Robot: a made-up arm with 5 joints.
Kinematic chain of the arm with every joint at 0, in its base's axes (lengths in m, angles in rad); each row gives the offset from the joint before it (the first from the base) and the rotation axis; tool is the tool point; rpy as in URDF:
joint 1: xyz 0 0 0.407 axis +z
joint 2: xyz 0 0 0 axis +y
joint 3: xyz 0.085 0 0.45 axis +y
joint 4: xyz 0.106 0 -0.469 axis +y
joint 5: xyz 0.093 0 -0.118 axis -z
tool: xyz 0 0 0 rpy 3.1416 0 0
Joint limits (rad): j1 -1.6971..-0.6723 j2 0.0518..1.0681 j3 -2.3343..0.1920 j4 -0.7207..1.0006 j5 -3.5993..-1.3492
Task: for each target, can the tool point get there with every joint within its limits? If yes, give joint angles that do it. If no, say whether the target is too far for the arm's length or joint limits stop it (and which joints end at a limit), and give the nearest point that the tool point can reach.
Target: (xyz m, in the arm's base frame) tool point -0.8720 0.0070 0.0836
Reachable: no: joint limits stop it (at a limit: joint 1, joint 2, joint 3) | nearest point -0.0956 0.0761 0.2602 | short by 0.799 m
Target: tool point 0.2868 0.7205 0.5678
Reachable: no: joint limits stop it (at a limit: joint 1, joint 2, joint 3, joint 4) | nearest point 0.0163 0.1280 0.3084 | short by 0.701 m
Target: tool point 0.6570 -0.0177 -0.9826
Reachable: no: too far | nearest point 0.3694 -0.2941 -0.0807 | short by 0.986 m
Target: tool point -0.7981 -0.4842 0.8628
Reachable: no: joint limits stop it (at a limit: joint 1, joint 2, joint 4) | nearest point -0.0838 -0.6601 0.8647 | short by 0.736 m
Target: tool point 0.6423 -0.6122 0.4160
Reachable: yes | joints -0.7614 0.6495 -1.5870 0.8155 -3.3630
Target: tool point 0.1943 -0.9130 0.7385
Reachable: yes | joints -1.3611 0.6943 -1.9006 -0.5016 -3.3775
